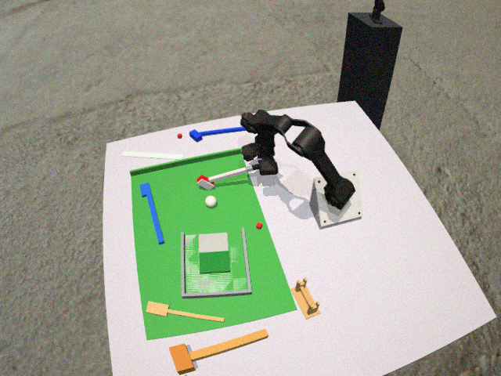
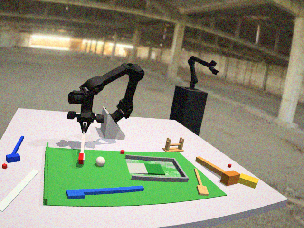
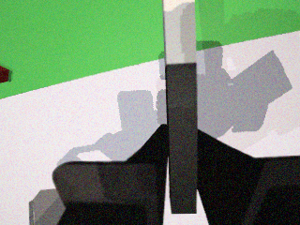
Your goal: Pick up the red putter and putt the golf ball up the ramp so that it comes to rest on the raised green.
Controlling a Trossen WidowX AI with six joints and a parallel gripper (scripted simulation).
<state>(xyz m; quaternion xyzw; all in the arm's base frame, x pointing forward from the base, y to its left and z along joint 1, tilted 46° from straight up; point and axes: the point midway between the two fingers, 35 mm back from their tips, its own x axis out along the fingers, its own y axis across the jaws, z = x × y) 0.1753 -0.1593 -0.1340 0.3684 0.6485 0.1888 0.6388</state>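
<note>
Now: gripper tip 120 mm short of the red putter and 20 mm to the left of it. Round my gripper tip: wooden rack: 510 mm to the left, 50 mm ahead, 40 mm below; green wall: 270 mm ahead, 210 mm to the right, 60 mm below; white golf ball: 220 mm ahead, 50 mm below, 40 mm to the left.
</note>
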